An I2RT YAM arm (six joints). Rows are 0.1 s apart.
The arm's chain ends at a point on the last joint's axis. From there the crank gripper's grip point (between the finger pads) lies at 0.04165 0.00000 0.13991 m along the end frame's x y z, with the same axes.
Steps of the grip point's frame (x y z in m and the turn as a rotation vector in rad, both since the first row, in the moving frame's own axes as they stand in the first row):
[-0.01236 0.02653 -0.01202 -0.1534 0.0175 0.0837]
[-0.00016 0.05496 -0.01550 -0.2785 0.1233 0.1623]
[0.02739 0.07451 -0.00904 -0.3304 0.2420 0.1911]
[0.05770 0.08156 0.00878 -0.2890 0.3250 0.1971]
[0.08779 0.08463 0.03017 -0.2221 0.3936 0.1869]
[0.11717 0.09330 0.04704 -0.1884 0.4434 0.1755]
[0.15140 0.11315 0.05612 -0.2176 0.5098 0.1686]
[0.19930 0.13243 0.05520 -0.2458 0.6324 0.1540]
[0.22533 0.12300 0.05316 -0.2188 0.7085 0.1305]
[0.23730 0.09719 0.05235 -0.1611 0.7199 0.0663]
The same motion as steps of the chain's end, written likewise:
[-0.01375 0.00166 -0.00936 -0.1534 0.0175 0.0837]
[-0.01308 0.00946 -0.00311 -0.2785 0.1233 0.1623]
[0.00096 0.02061 0.01353 -0.3304 0.2420 0.1911]
[0.02080 0.03227 0.03595 -0.2890 0.3250 0.1971]
[0.04161 0.04404 0.06077 -0.2221 0.3936 0.1869]
[0.06471 0.05746 0.08127 -0.1884 0.4434 0.1755]
[0.09233 0.07414 0.09783 -0.2176 0.5098 0.1686]
[0.12880 0.09141 0.11115 -0.2458 0.6324 0.1540]
[0.14752 0.08717 0.11721 -0.2188 0.7085 0.1305]
[0.15665 0.07326 0.11624 -0.1611 0.7199 0.0663]

